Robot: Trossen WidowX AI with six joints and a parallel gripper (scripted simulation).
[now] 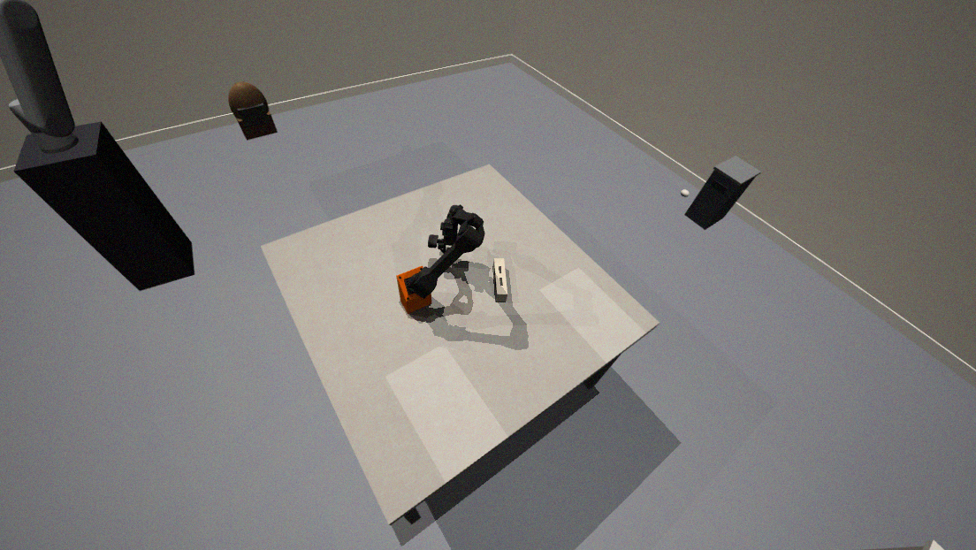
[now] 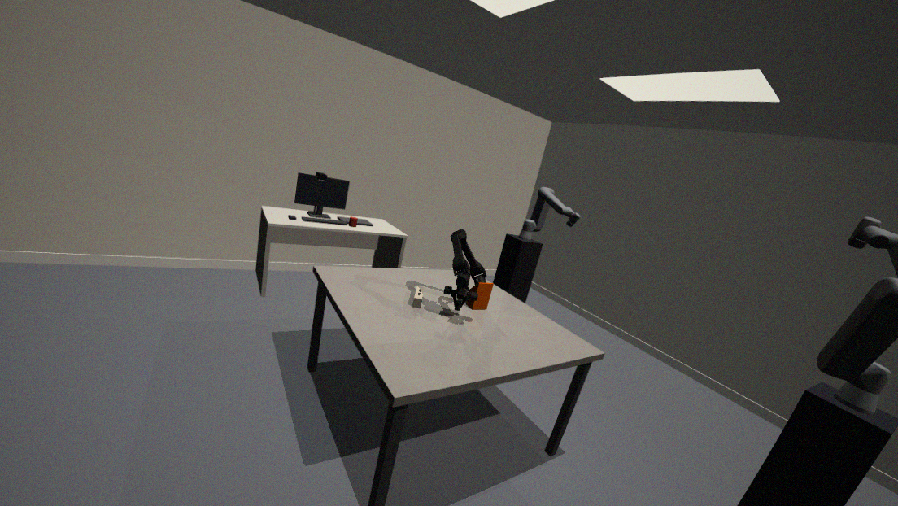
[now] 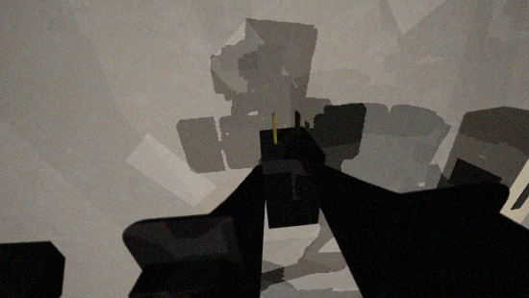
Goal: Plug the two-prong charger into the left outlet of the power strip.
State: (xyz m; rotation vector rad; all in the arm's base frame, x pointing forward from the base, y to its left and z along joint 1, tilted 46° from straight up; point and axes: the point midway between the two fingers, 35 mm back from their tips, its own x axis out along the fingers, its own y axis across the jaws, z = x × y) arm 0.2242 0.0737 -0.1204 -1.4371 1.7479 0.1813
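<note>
Right now my gripper tip is 1 cm to the right of the black two-prong charger, 1 cm below it and 1 cm short of it.
</note>
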